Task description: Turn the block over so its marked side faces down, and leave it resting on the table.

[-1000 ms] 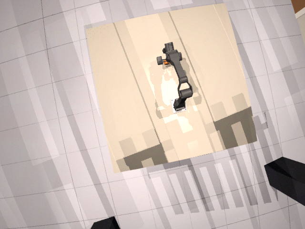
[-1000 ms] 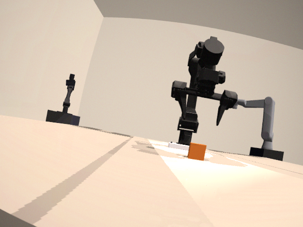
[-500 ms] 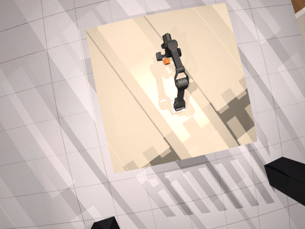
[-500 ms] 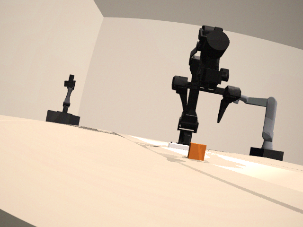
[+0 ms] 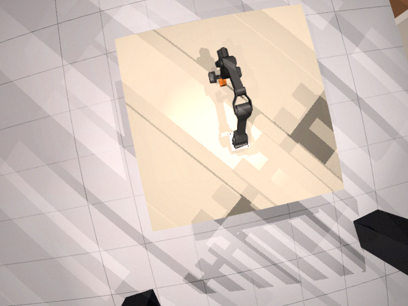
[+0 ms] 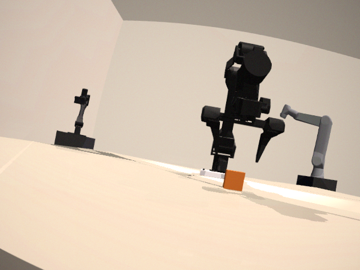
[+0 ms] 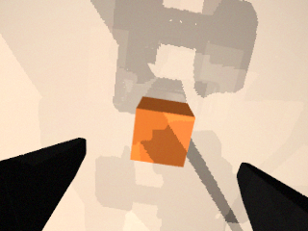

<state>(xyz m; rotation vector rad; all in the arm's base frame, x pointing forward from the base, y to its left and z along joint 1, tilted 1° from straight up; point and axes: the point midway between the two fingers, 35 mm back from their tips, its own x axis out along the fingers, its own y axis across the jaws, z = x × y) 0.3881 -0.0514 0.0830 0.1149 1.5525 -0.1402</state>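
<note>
The orange block is 10 mm behind my gripper tip and 50 mm below it.
</note>
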